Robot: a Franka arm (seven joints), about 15 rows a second.
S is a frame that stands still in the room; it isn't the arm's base.
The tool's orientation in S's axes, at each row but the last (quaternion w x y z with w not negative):
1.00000 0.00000 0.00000 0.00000
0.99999 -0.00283 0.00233 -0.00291
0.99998 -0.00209 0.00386 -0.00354
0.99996 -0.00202 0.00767 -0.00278
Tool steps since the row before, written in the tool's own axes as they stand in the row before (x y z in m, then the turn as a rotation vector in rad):
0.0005 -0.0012 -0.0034 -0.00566 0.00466 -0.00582
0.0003 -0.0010 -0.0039 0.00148 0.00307 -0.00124
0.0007 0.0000 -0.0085 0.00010 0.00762 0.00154
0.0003 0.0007 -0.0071 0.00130 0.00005 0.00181
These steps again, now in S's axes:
0.0005 -0.0012 -0.0034 -0.00566 0.00466 -0.00582
0.0003 -0.0010 -0.0039 0.00149 0.00305 -0.00126
0.0006 0.0000 -0.0085 0.00017 0.00763 0.00151
0.0002 0.0007 -0.0071 0.00133 0.00005 0.00179

